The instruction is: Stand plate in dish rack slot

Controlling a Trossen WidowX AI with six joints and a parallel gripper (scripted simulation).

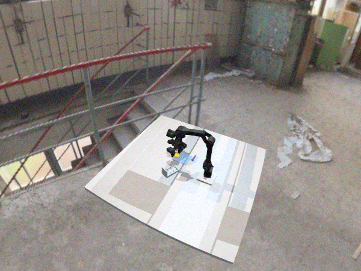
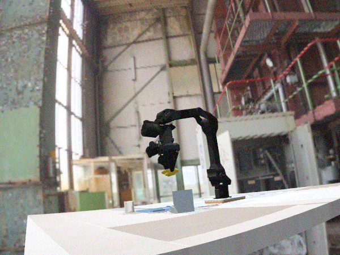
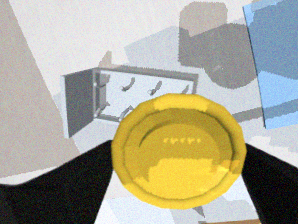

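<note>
Right now my gripper tip is 2 cm short of the grey dish rack, 6 cm to the right of it and 13 cm above it. Round my gripper tip: yellow plate 1 cm above; pale cylinder 7 cm ahead, 23 cm to the right, 12 cm below; blue mat 2 cm behind, 15 cm to the right, 15 cm below.
</note>
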